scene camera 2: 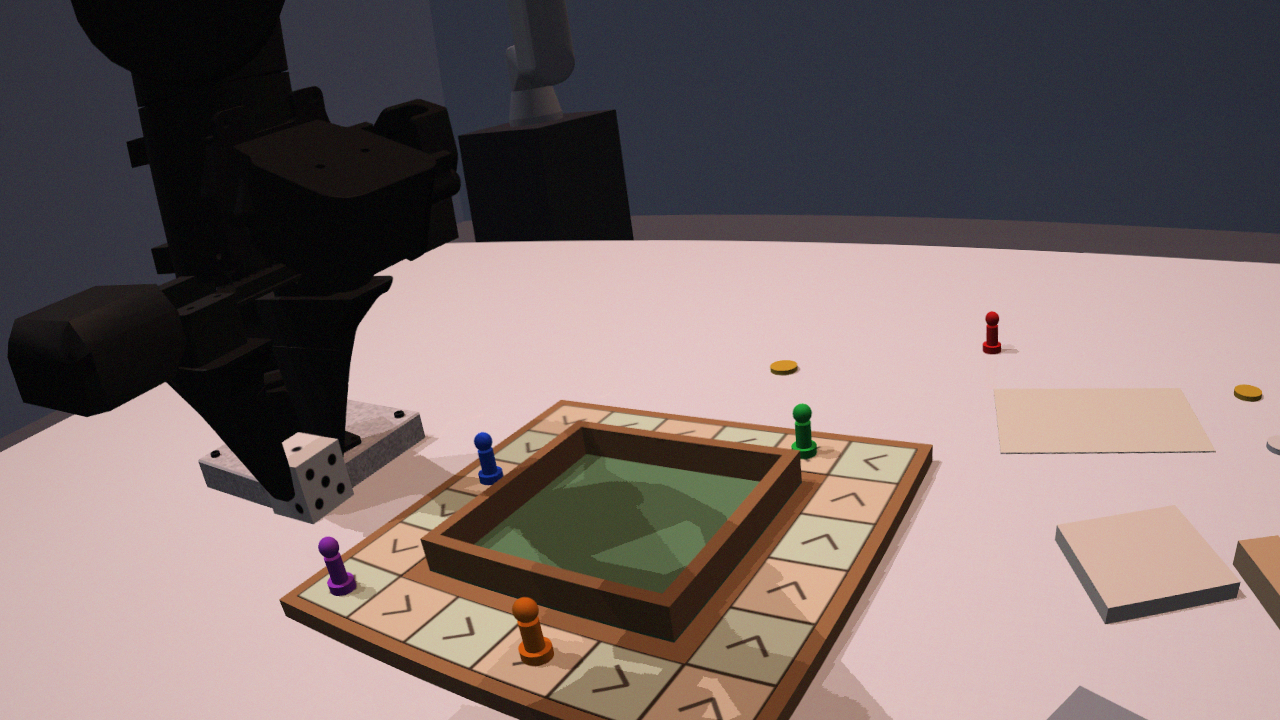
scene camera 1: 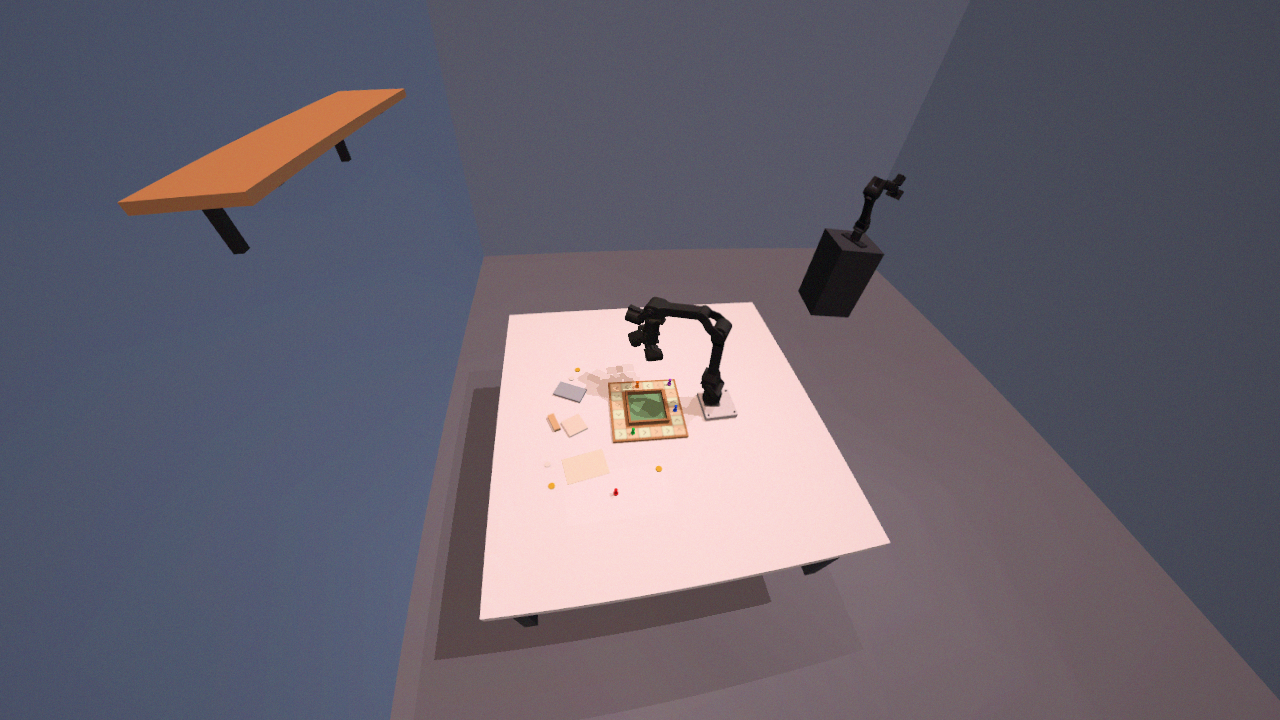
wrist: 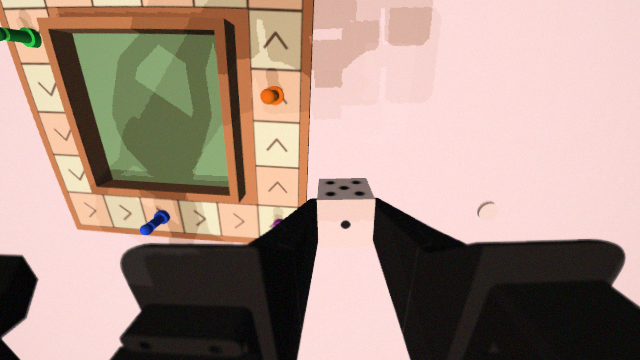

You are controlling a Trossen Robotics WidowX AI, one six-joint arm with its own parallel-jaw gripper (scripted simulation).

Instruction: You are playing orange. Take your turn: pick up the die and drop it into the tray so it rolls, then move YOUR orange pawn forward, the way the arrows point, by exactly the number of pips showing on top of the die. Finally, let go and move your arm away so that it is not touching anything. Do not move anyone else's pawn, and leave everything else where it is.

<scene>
My gripper (scene camera 2: 308, 481) carries a white die (wrist: 345, 206). Further things: a purple pawn (scene camera 2: 340, 582).
My gripper shows as well in scene camera 1 (scene camera 1: 648, 356) and in the wrist view (wrist: 343, 206).
</scene>
